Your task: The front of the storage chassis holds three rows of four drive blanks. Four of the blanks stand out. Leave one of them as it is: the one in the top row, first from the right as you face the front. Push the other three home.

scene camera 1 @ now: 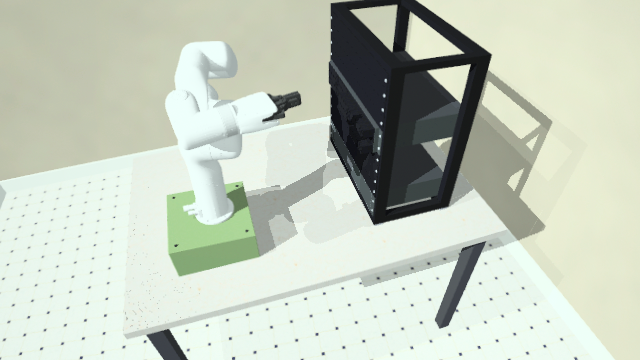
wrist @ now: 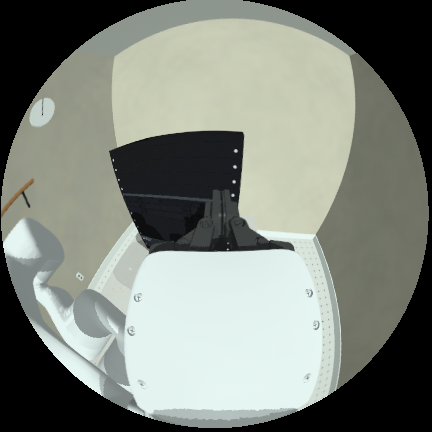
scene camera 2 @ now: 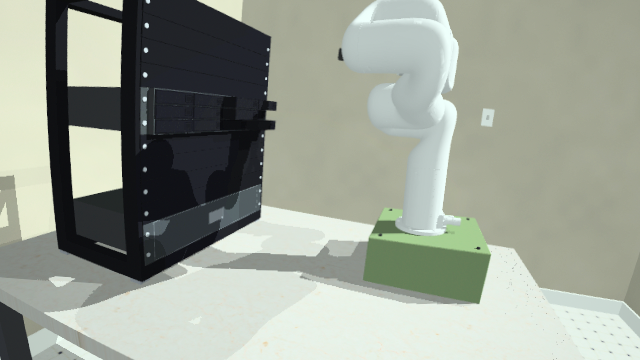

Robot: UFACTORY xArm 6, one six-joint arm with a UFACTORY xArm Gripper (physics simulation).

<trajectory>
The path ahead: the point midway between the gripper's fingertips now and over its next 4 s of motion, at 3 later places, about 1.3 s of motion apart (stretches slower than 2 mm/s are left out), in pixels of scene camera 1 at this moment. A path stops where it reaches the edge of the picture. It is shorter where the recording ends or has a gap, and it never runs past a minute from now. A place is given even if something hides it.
The gripper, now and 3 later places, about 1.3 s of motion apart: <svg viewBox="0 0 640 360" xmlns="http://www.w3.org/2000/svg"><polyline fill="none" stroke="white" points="299,97 317,91 322,83 315,103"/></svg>
</trajectory>
